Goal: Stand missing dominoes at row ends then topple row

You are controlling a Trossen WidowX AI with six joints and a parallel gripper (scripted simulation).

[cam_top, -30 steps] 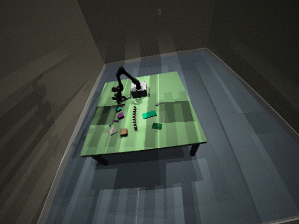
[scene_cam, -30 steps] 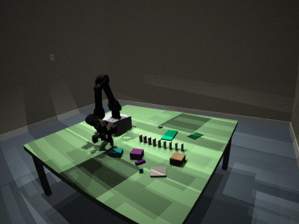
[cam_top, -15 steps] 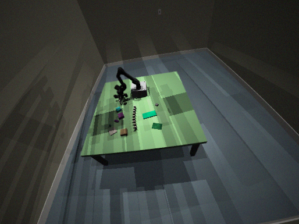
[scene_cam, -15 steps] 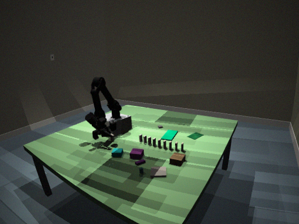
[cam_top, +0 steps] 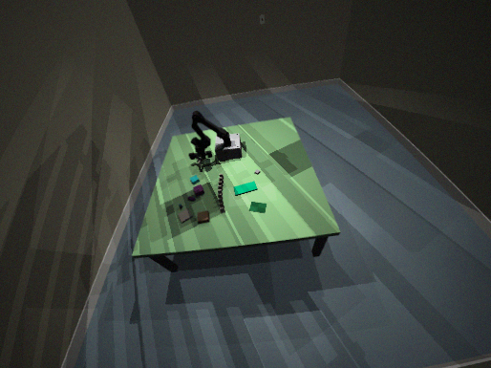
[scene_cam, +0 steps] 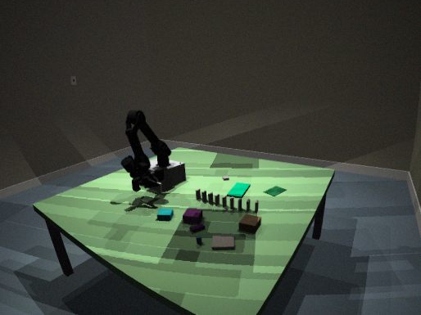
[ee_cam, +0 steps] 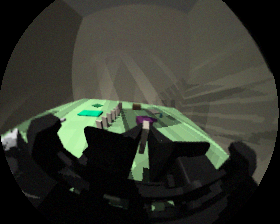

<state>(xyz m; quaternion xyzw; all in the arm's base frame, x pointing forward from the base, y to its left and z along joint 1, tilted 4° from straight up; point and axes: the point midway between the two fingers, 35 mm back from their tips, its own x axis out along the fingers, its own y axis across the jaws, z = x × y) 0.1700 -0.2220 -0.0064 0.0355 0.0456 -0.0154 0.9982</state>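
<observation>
Right now my gripper tip is 110 mm above the cyan block, 80 mm short of it and 60 mm to the left of it. Also, from my gripper tip: purple bar (260 mm ahead, 110 mm below, 60 mm to the right); magenta block (190 mm ahead, 100 mm below, 10 mm to the right); teal peg (320 mm ahead, 130 mm to the right, 110 mm below).
</observation>
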